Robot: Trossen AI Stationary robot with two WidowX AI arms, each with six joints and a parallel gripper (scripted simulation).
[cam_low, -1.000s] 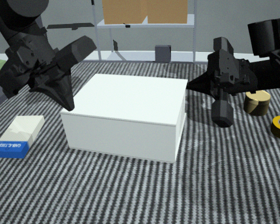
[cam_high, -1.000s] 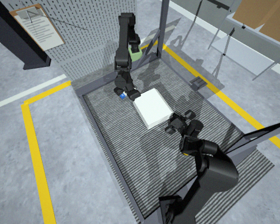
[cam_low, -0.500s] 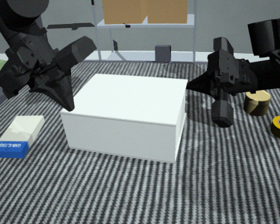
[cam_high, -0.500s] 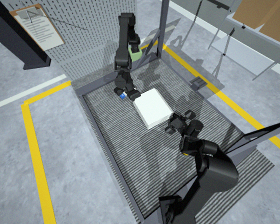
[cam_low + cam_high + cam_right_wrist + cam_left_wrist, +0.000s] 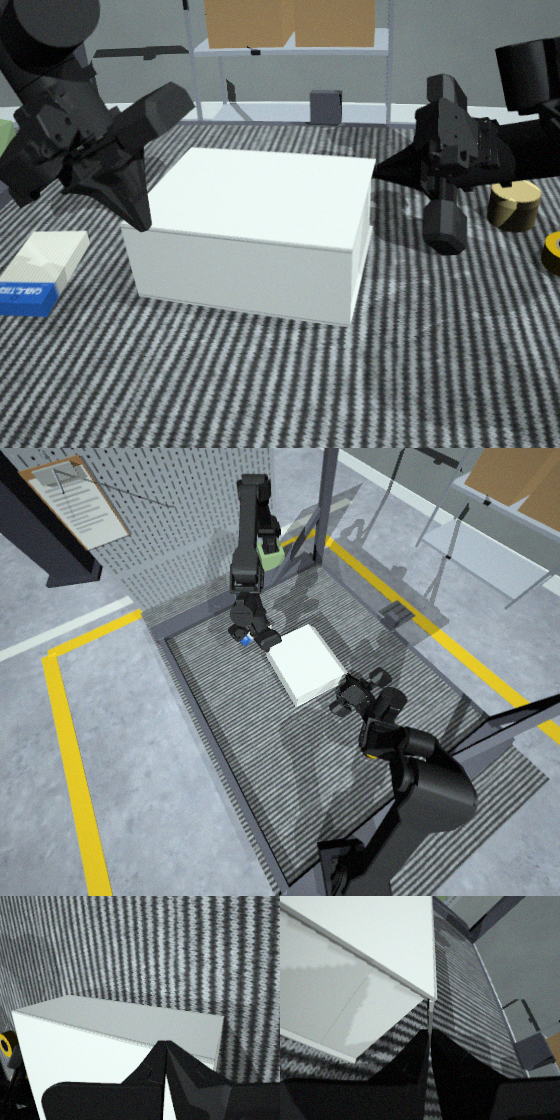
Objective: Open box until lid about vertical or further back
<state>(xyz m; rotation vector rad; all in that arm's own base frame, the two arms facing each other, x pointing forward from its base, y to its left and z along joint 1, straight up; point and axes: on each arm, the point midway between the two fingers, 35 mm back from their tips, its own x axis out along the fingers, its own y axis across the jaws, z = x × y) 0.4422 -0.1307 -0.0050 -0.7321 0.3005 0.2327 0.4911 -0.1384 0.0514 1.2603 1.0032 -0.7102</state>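
The tan cylinder lies 110 mm to the left of my left hand, 70 mm behind it and 40 mm below it. From my left hand the other things lie so: yellow tape roll (190 mm to the left, 60 mm below, 10 mm behind).
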